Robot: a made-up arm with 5 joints.
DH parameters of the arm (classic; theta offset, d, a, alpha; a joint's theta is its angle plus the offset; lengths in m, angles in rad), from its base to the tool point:
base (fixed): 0.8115 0 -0.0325 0
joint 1: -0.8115 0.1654 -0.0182 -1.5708
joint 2: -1.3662 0 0.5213 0
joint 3: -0.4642 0 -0.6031 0
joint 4: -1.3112 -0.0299 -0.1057 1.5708
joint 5: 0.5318 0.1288 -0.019 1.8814
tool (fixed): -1.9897 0.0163 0 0
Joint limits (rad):
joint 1: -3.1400..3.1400
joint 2: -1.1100..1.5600
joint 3: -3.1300..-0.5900
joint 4: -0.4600..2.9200
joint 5: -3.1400..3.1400
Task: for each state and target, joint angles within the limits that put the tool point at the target. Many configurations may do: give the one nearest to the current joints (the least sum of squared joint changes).
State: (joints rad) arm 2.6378 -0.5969 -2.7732 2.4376 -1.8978
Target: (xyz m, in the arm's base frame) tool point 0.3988 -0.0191 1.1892
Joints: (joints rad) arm 3.1167 -0.6591 -2.8224 2.3688 -1.8722
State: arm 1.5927 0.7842 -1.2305 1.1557 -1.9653
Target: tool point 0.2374 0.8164 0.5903
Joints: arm 1.2857 0.0916 -1.4483 1.1869 -1.9721
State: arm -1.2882 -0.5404 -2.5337 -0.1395 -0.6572
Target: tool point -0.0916 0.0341 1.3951
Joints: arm -1.1980 -0.3828 -2.2496 -0.4400 -0.6305
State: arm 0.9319 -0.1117 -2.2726 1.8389 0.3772
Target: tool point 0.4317 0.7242 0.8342
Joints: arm 1.0873 0.3155 -2.1920 1.7263 0.3557
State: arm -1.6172 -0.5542 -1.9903 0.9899 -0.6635
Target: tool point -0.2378 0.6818 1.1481
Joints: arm -1.3343 -1.1100 -2.3945 1.4062 -0.5956
